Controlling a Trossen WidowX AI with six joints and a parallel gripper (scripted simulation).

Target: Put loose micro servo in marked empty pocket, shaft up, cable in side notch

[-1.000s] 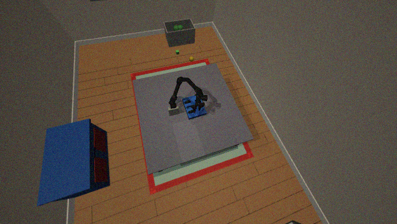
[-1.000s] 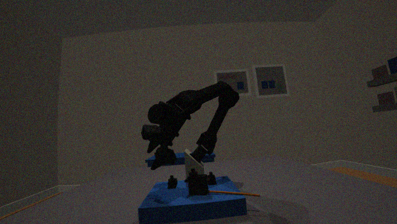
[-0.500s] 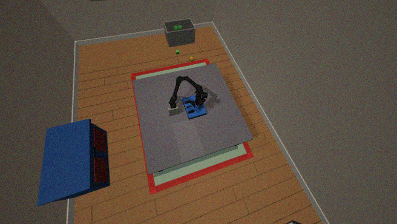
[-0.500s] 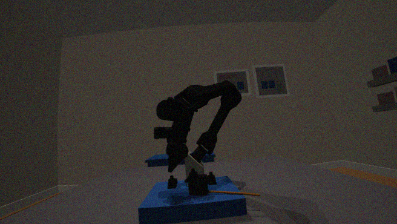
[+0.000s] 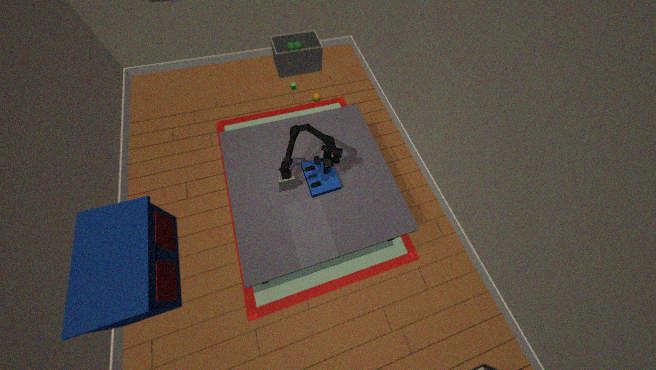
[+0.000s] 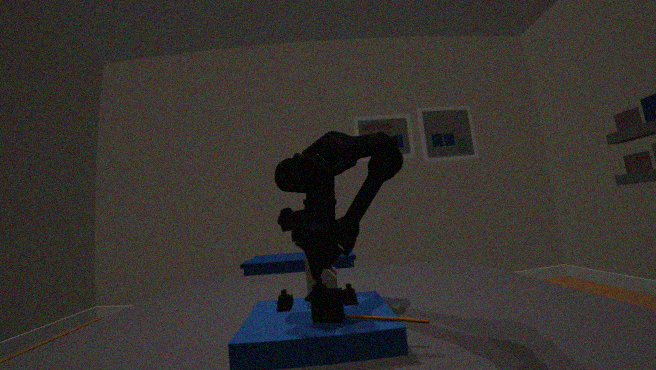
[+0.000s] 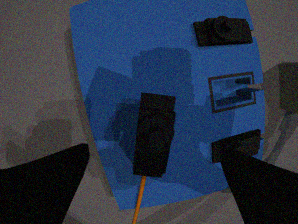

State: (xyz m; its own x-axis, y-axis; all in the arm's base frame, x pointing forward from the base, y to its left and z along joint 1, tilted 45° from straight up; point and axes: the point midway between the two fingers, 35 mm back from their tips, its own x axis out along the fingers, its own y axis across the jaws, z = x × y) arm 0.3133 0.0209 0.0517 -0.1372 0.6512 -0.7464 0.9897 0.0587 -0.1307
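Right now the blue robot deck is 11 cm below my gripper tip and 2 cm to the right of it.
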